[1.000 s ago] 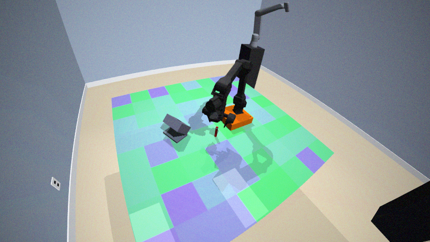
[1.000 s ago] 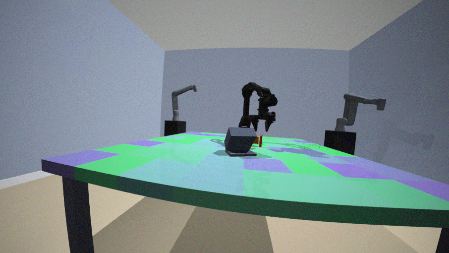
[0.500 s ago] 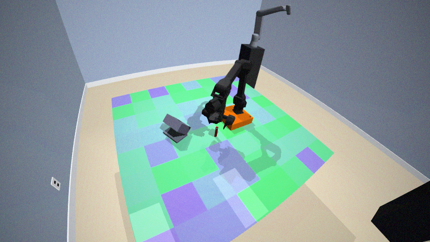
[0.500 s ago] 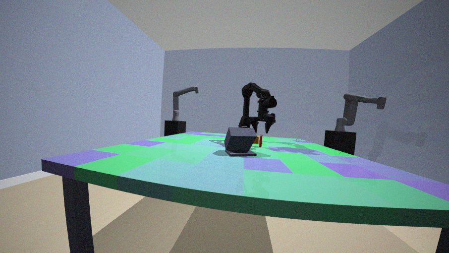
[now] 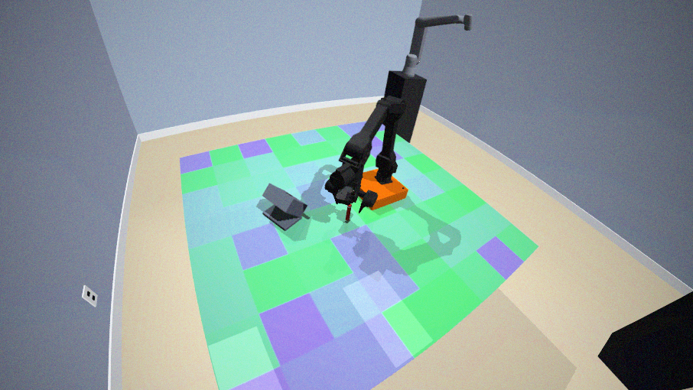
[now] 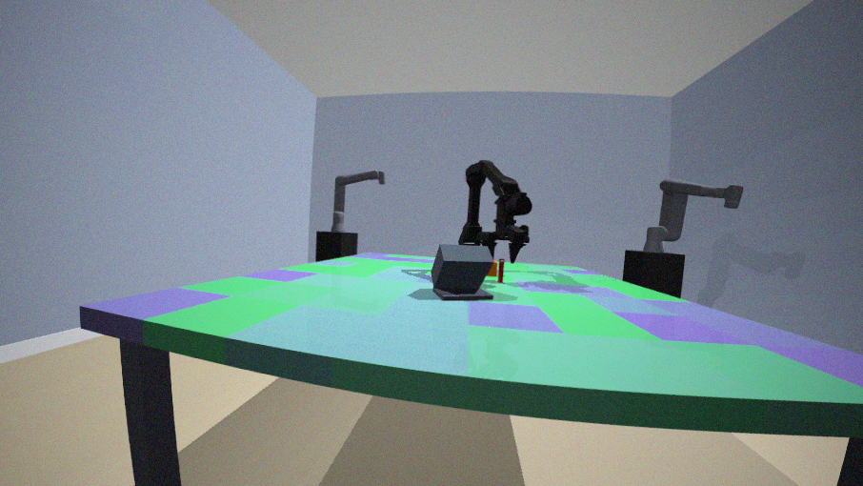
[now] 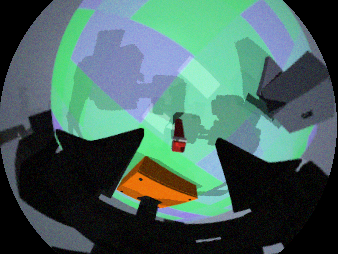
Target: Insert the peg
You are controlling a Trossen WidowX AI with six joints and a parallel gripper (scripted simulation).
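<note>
Now: gripper tip 10 mm above the red peg. The rest, counted from my gripper tip: dark grey sloped panel: 210 mm ahead, 110 mm to the right.
</note>
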